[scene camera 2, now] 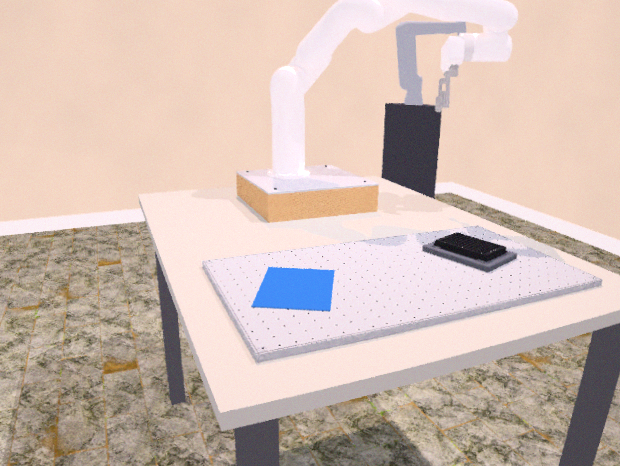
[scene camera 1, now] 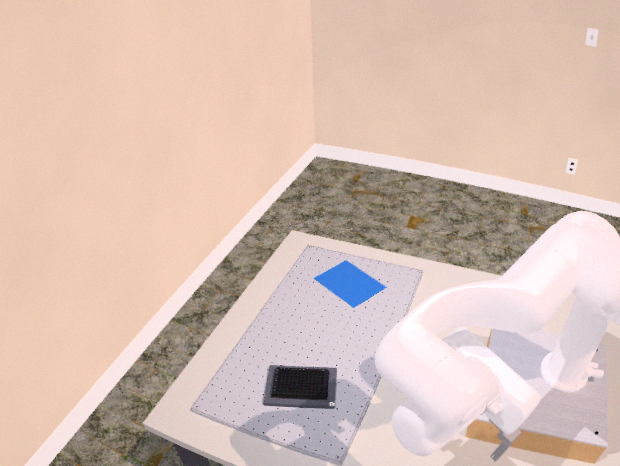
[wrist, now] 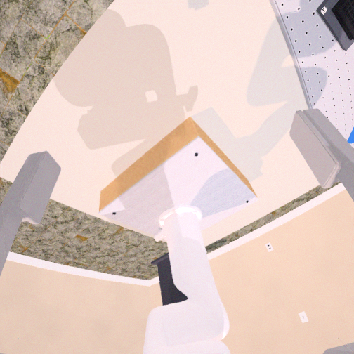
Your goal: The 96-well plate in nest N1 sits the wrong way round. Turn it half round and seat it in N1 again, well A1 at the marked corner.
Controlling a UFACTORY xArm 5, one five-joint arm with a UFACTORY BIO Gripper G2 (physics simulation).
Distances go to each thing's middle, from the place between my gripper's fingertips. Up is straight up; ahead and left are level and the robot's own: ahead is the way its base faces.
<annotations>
Now: hand 360 mm short of the black 96-well plate [scene camera 1: 293,383], 200 mm to the left of it and 250 mm above it. Round my hand: flat blue square [scene camera 2: 284,288]: 360 mm ahead, 610 mm to the right, 270 mm below; then dark grey nest N1 [scene camera 1: 283,402]: 360 mm ahead, 200 mm to the right, 270 mm below.
</annotations>
